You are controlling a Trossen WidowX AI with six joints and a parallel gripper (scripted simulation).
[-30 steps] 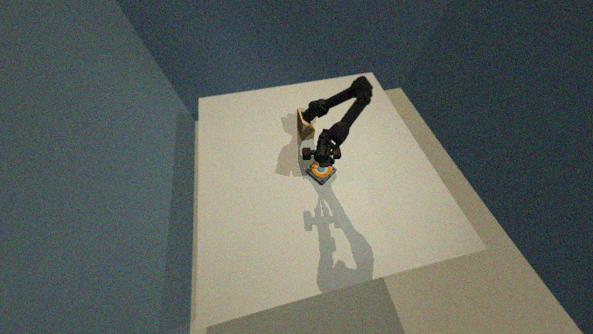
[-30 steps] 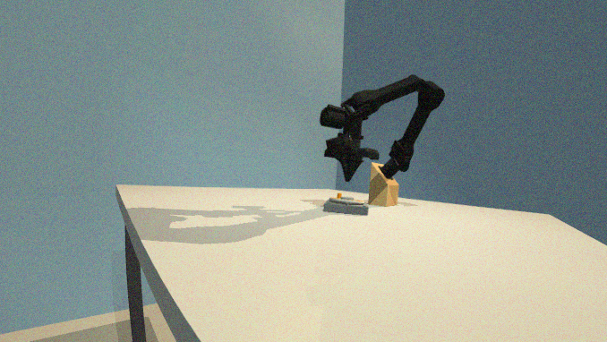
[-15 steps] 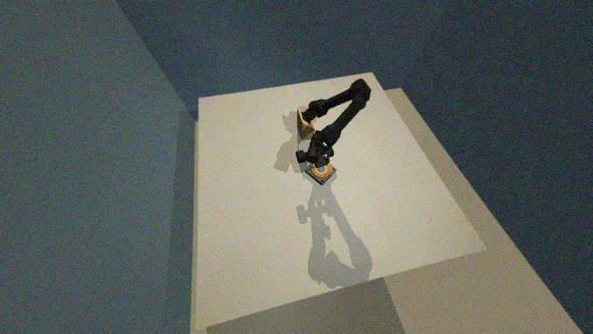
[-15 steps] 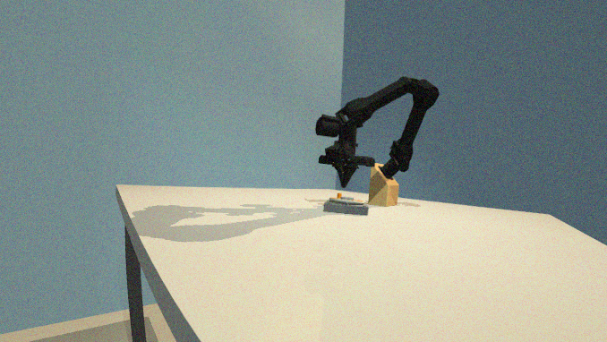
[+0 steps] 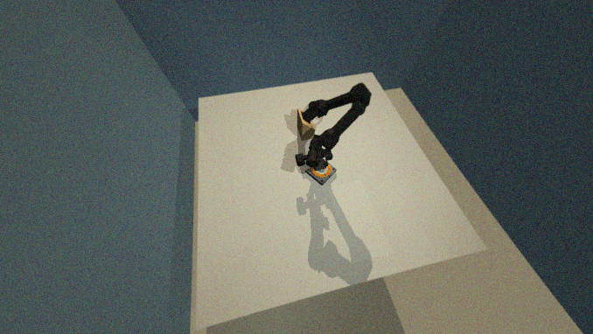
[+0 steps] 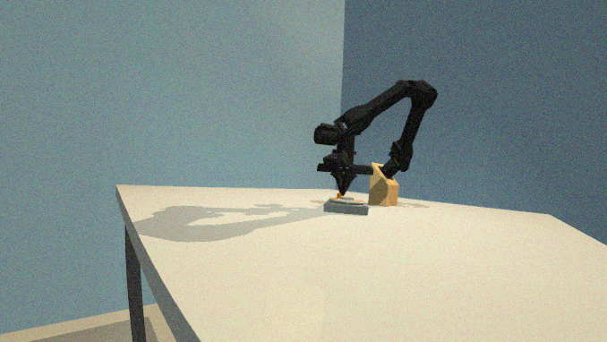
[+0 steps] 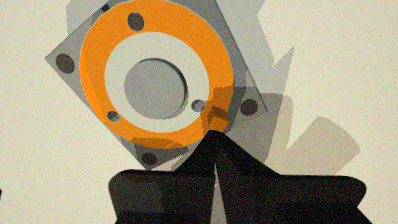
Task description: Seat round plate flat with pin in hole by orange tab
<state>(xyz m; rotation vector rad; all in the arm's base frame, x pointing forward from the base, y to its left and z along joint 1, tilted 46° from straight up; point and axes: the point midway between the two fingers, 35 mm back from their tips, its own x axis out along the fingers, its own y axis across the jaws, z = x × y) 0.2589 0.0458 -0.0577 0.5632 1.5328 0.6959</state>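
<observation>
My gripper tip is 20 mm to the right of the round plate and 20 mm short of it. Round my gripper tip: grey square base: 40 mm to the left, 30 mm ahead, 20 mm below.
</observation>
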